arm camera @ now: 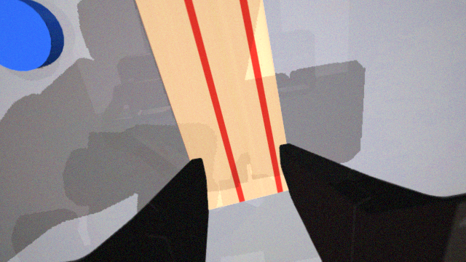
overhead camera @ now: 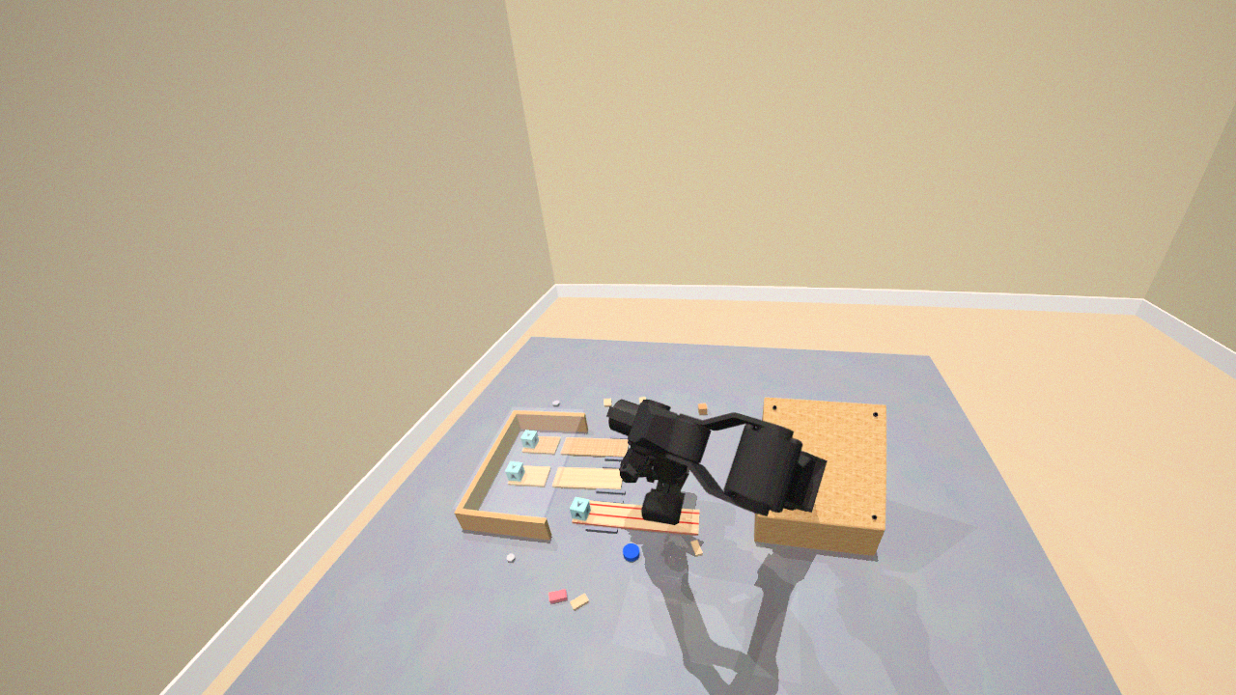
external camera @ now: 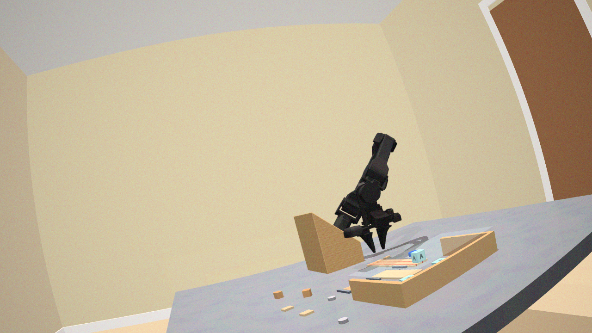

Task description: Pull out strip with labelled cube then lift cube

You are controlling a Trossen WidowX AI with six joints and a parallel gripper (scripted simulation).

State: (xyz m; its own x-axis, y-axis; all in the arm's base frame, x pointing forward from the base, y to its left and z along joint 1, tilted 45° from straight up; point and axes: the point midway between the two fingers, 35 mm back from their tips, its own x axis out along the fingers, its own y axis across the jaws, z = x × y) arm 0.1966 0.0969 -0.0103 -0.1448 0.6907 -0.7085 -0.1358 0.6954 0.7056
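My gripper tip is now 70 mm short of the strip, 40 mm above it and 20 mm to the right of it. Also, from my gripper tip: blue disc: 90 mm to the left, 50 mm ahead, 40 mm below.
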